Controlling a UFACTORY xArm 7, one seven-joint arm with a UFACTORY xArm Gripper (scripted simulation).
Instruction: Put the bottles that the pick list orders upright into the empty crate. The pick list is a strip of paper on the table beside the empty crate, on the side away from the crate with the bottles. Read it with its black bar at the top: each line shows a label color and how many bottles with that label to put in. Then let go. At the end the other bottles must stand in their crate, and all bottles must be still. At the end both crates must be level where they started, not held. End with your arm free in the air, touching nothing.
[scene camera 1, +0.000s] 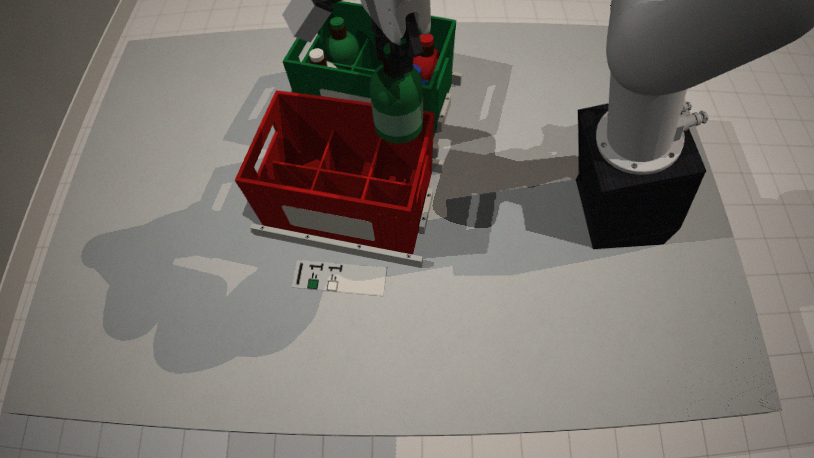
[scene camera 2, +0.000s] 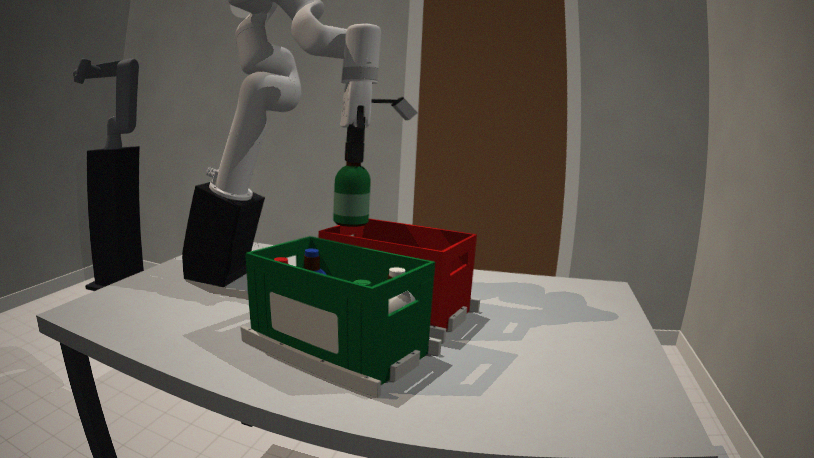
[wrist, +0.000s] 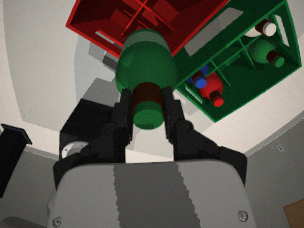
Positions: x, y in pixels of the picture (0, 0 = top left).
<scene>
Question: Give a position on a red crate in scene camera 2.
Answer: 451, 292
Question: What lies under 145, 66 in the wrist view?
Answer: A green bottle.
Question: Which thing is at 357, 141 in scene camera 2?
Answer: My gripper.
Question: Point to a green crate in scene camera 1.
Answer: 305, 78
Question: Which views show the green bottle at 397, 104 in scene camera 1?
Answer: Scene camera 1, scene camera 2 and the wrist view: all of them.
</scene>
